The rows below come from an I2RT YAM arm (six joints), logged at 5 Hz.
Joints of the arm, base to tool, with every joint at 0 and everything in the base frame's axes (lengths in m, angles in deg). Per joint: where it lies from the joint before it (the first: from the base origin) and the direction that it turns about. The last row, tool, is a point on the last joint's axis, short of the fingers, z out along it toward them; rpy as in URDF.
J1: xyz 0 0 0.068 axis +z
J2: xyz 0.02 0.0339 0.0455 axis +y
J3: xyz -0.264 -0.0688 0 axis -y
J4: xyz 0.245 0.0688 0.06 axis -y
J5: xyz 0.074 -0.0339 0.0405 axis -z
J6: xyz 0.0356 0 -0.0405 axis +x
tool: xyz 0 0 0 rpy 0 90 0
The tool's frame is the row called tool.
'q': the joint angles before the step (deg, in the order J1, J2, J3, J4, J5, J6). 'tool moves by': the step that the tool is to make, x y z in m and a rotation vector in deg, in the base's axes. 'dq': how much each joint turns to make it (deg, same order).
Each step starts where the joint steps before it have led.
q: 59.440 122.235 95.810 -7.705 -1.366 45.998
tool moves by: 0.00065 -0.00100 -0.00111 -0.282 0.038 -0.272
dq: -0.109 -0.021 -0.195 -0.088 0.197 0.000
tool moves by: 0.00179 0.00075 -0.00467 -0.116 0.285 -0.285
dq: -0.131 0.632 -0.004 0.395 0.021 0.240
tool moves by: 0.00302 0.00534 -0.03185 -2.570 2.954 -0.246
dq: -0.023 3.890 0.132 0.065 -0.546 1.114
